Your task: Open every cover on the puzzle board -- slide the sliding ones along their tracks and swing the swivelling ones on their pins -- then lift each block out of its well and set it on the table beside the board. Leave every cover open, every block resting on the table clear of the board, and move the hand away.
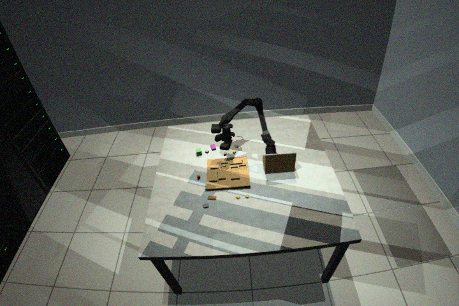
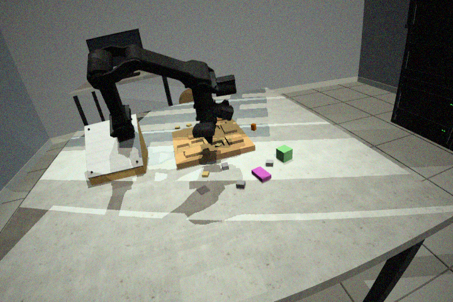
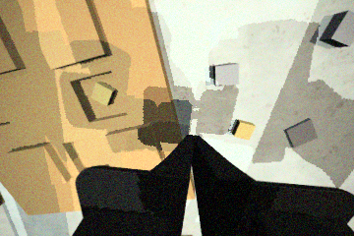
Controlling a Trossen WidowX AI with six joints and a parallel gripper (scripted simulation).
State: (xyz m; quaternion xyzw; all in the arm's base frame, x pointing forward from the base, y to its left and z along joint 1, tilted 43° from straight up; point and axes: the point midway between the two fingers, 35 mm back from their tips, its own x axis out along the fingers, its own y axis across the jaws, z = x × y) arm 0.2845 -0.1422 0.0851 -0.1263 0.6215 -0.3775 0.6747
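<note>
My gripper tip is now 150 mm to the right of the tan puzzle board, 60 mm above it and 30 mm short of it. The rest, counted from my gripper tip: magenta block 140 mm to the right, 120 mm ahead, 80 mm below; then green cube 230 mm ahead, 90 mm to the right, 60 mm below; then orange cylinder 230 mm ahead, 180 mm to the left, 70 mm below.
</note>
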